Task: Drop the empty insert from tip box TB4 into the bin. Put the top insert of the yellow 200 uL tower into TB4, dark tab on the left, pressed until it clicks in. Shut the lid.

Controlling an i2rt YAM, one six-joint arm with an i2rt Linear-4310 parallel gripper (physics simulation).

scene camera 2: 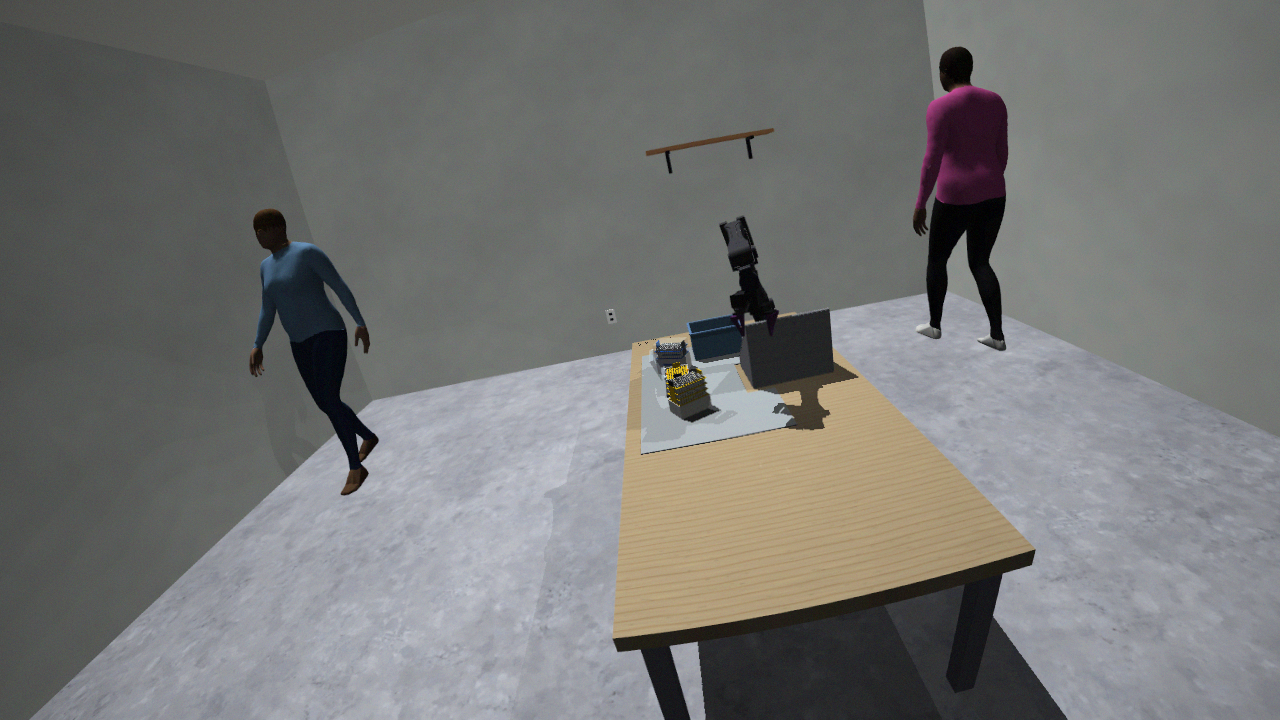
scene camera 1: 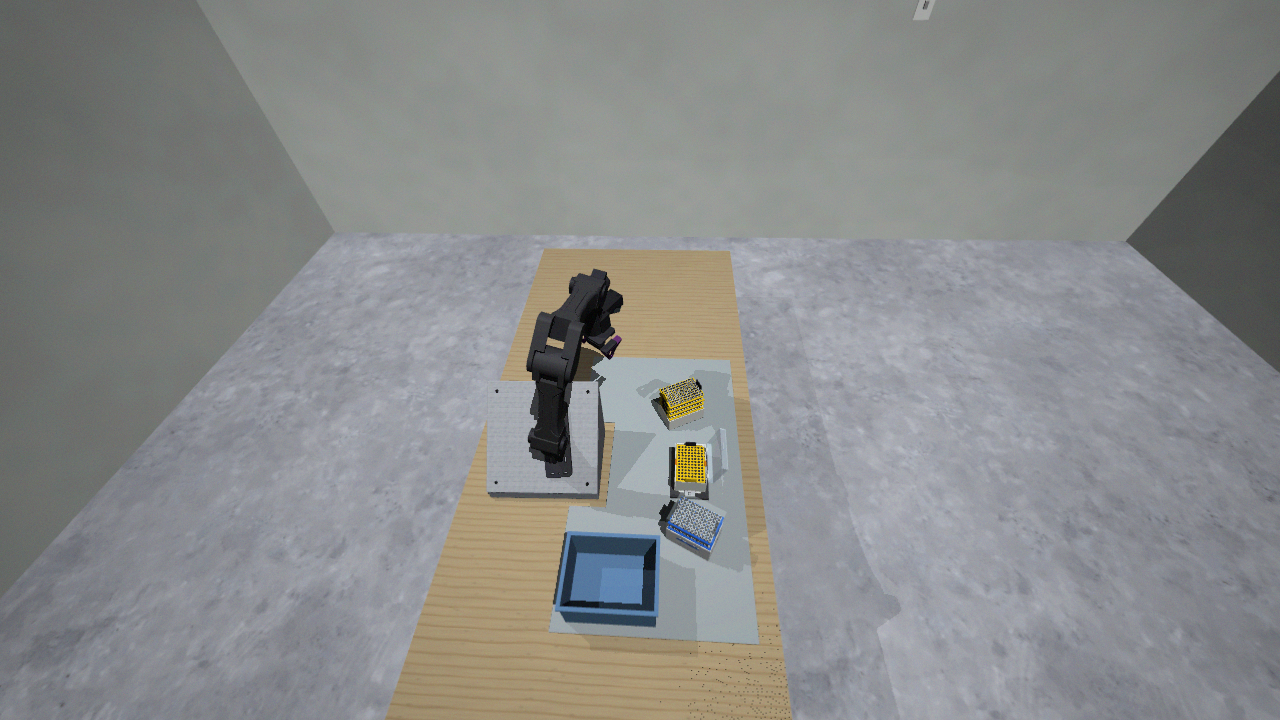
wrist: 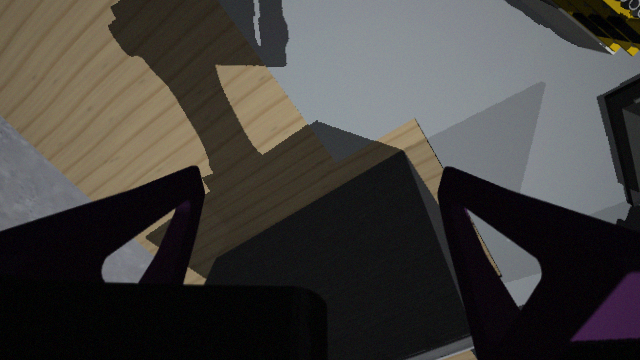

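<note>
My gripper (scene camera 1: 599, 347) (scene camera 2: 755, 327) (wrist: 321, 179) is open and empty, high above the table beside the arm's base. The tip box TB4 (scene camera 1: 690, 490) stands on the mat with a yellow insert (scene camera 1: 690, 462) in it. Its clear lid (scene camera 1: 722, 451) stands open on the right. In the wrist view a dark edge of the box (wrist: 606, 135) shows at the right. The yellow tower (scene camera 1: 682, 402) (scene camera 2: 688, 391) (wrist: 595, 25) stands beyond the box, turned at an angle, with white-ringed tips on top. The blue bin (scene camera 1: 608, 617) (scene camera 2: 716, 343) stands at the near left in scene camera 1, with no insert visible inside.
A blue-and-white tip rack (scene camera 1: 695, 525) (scene camera 2: 669, 351) stands close to TB4, on the side nearer the bin. The arm stands on a raised grey block (scene camera 1: 512, 447) (scene camera 2: 794, 351) (wrist: 340, 240). Two people (scene camera 2: 299, 291) (scene camera 2: 966, 147) stand away from the table.
</note>
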